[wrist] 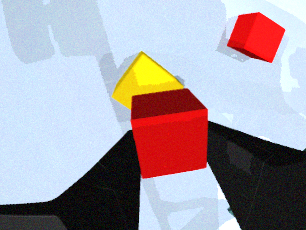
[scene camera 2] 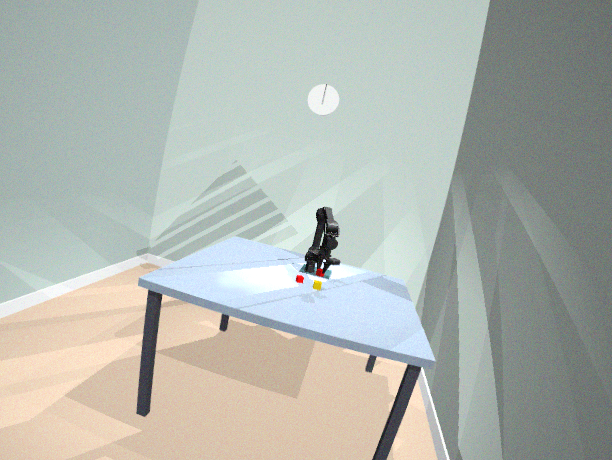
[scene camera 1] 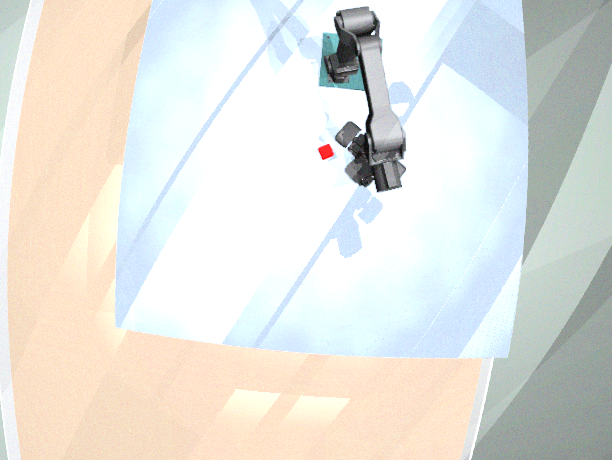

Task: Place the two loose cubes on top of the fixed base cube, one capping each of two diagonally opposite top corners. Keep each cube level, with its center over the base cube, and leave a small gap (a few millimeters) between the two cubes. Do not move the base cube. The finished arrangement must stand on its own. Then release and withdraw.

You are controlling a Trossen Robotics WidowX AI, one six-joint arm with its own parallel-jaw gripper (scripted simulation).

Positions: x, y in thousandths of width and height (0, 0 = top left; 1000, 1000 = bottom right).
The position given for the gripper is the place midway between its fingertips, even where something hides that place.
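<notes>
Yellow cube (wrist: 472, 328); scene camera 1 does not show it, hidden by the gripper. Red cube (wrist: 842, 159). Another red cube (wrist: 557, 559), held by the gripper (scene camera 1: 597, 347), (wrist: 547, 576).
</notes>
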